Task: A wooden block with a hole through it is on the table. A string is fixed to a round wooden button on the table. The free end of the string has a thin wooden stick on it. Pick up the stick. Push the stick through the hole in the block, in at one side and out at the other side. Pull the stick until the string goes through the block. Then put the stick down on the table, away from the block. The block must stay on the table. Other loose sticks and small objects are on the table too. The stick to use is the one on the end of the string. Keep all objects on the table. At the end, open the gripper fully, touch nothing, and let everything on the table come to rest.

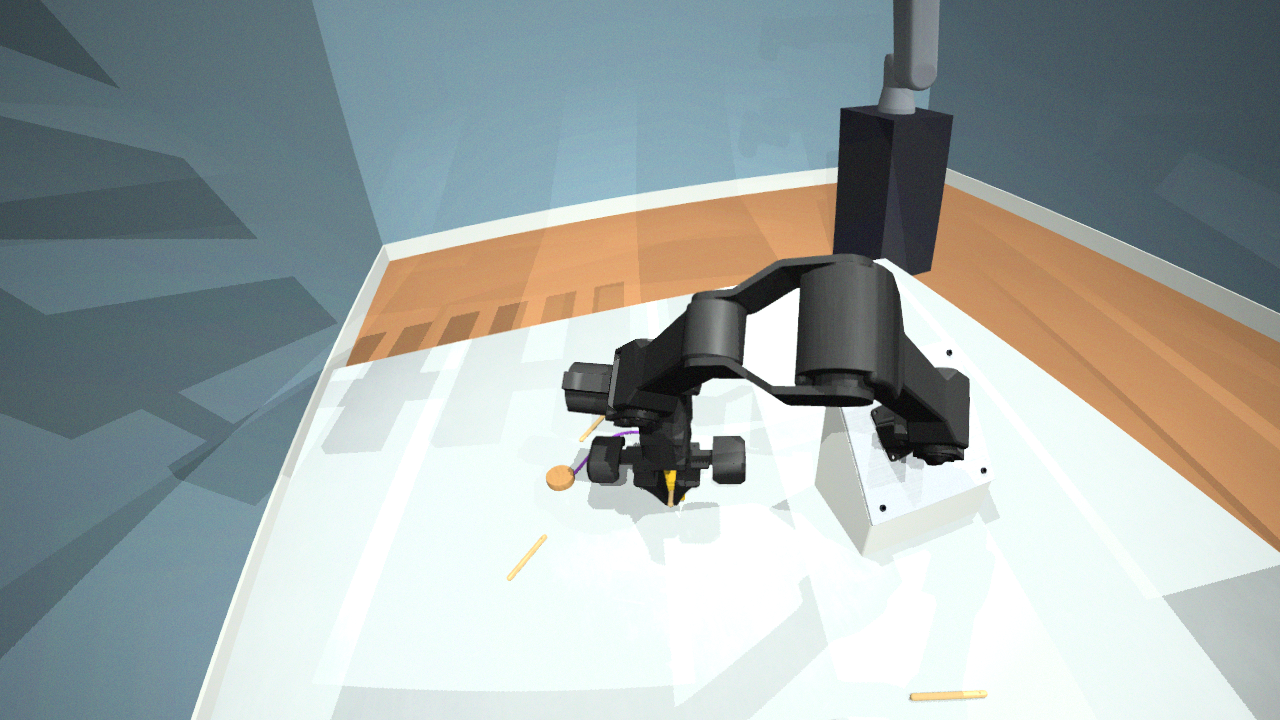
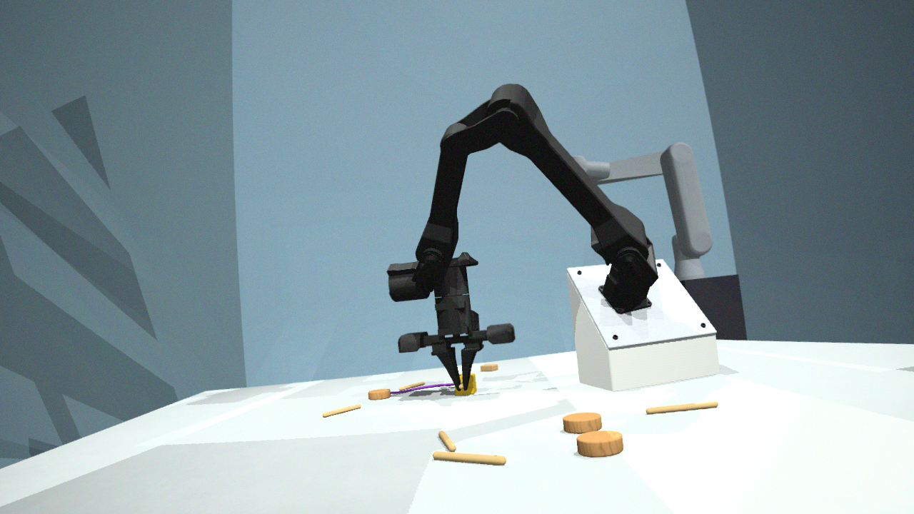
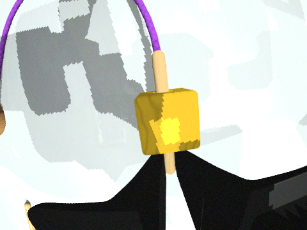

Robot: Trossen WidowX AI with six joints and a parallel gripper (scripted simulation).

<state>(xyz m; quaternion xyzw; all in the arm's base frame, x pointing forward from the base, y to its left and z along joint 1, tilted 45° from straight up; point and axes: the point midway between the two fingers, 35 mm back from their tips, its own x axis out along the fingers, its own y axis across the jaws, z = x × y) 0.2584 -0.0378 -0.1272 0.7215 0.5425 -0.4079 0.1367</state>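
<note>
Now: gripper tip 20 mm to the left of the yellow block, 10 mm below it and 10 mm past it. Round my gripper tip: small wooden piece: 330 mm to the right, 150 mm behind; round wooden button: 130 mm ahead, 110 mm to the right.
</note>
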